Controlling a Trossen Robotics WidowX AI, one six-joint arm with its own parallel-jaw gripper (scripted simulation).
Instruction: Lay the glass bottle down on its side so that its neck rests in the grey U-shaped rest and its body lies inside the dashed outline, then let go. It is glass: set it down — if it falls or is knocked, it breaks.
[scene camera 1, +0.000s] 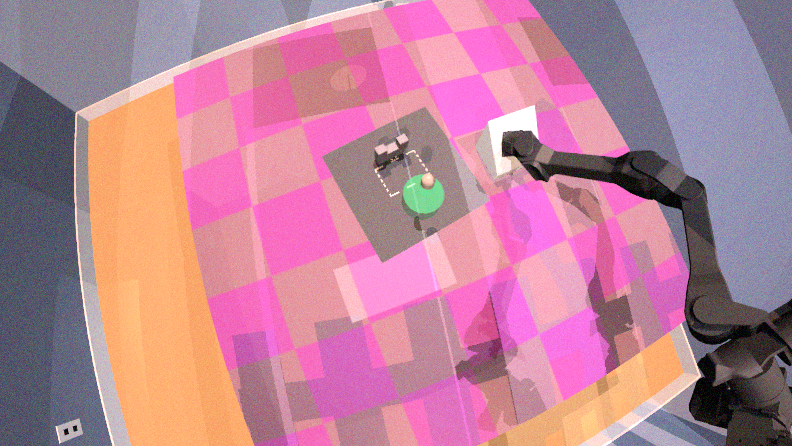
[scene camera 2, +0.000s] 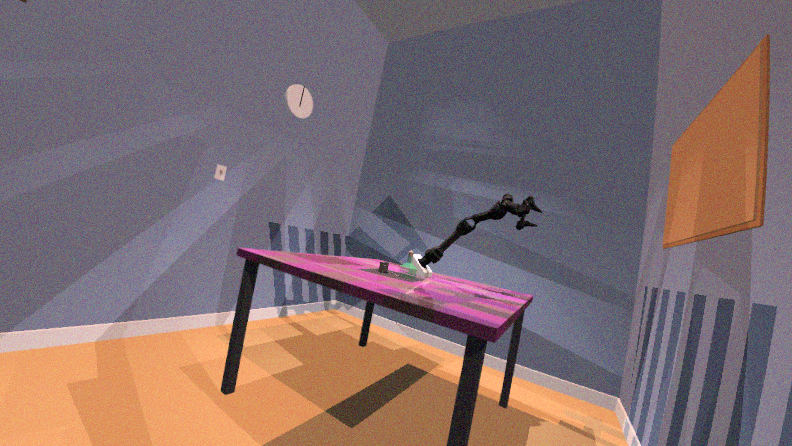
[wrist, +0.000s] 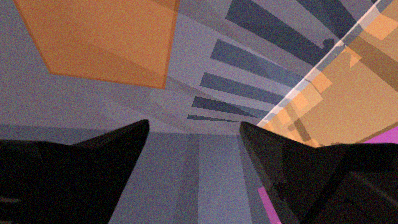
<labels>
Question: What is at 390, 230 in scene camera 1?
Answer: A dark grey mat.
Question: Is my gripper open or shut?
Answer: Open.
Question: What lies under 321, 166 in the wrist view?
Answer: My gripper.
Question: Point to a glass bottle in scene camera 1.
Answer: At 423, 194
</labels>
